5 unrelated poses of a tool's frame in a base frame.
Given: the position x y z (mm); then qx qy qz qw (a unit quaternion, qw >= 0).
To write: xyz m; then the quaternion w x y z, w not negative. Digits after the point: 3 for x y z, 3 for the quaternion.
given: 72, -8, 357, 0.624, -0.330, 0.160, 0.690
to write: 0.072, -0.008, 0.357, 0.690, 0.624, -0.330, 0.160
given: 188, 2, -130, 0.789, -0.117, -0.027, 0.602
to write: 0.188, 0.002, -0.130, 0.602, 0.789, -0.117, -0.027
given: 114, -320, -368, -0.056, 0.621, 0.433, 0.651
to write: 0.114, -0.320, -0.368, 0.651, -0.056, 0.621, 0.433
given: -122, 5, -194, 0.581, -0.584, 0.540, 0.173
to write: -0.122, 0.005, -0.194, 0.173, 0.581, -0.584, 0.540
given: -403, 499, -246, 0.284, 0.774, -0.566, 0.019
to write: -0.403, 0.499, -0.246, 0.019, 0.284, 0.774, -0.566
